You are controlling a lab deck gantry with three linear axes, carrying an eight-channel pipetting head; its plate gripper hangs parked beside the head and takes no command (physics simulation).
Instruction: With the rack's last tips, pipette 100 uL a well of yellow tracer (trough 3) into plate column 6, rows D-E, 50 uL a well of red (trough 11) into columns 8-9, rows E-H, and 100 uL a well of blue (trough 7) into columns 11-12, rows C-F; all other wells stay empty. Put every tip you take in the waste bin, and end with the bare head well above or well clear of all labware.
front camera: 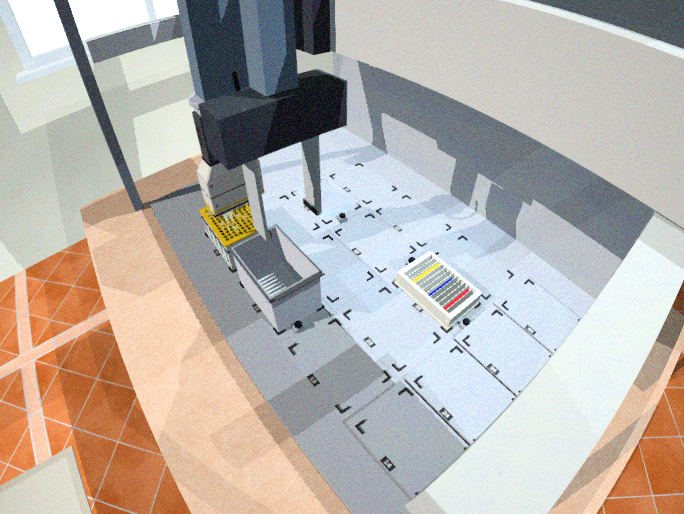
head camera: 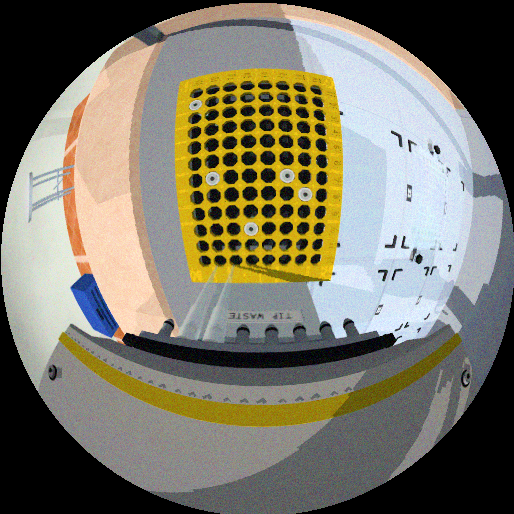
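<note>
The pipetting head (front camera: 222, 185) (head camera: 260, 400) is above the yellow tip rack (front camera: 231, 238) (head camera: 260, 276). Two long clear tips (head camera: 210, 306) hang from neighbouring channels; other channel ends are bare. Five tips show singly in the rack, at several spots; its other visible holes are dark. The grey waste bin (front camera: 301, 301) stands beside the rack. The white trough rack (front camera: 450, 319) holds yellow (front camera: 426, 273), blue (front camera: 440, 286) and red (front camera: 456, 299) liquid. I cannot make out the plate. The parked plate gripper (front camera: 290, 222) is open, with empty space between its two paddles.
The gripper's near paddle reaches down by the bin's rear rim. Black knobs (front camera: 298, 324) (front camera: 466, 321) (front camera: 341, 217) stand up from the deck. A wall borders the deck's far side. In the head view, a blue box (head camera: 94, 304) lies off to the left.
</note>
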